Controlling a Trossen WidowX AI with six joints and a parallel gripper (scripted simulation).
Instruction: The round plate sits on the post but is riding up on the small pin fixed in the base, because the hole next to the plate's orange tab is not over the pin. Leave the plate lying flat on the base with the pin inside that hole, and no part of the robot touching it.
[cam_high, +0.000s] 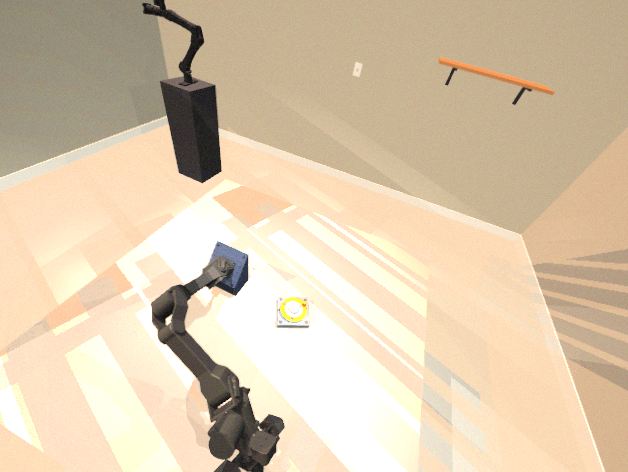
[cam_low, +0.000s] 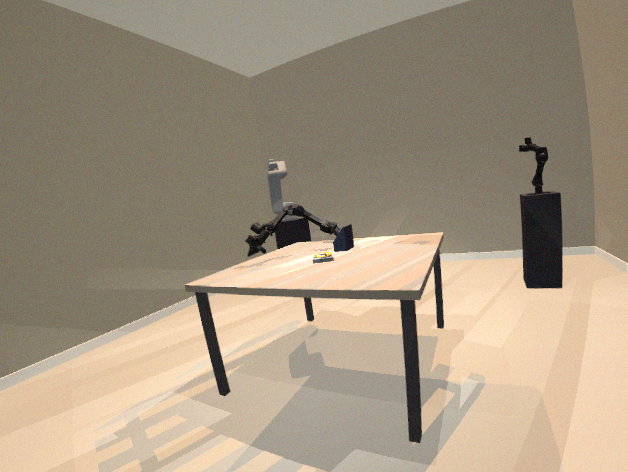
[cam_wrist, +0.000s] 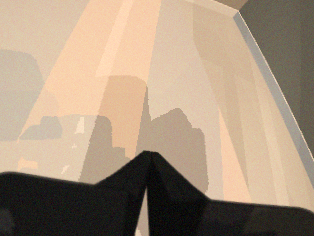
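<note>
Right now the round plate is 500 mm to the left of my gripper tip, 140 mm behind it and 30 mm below it.
</note>
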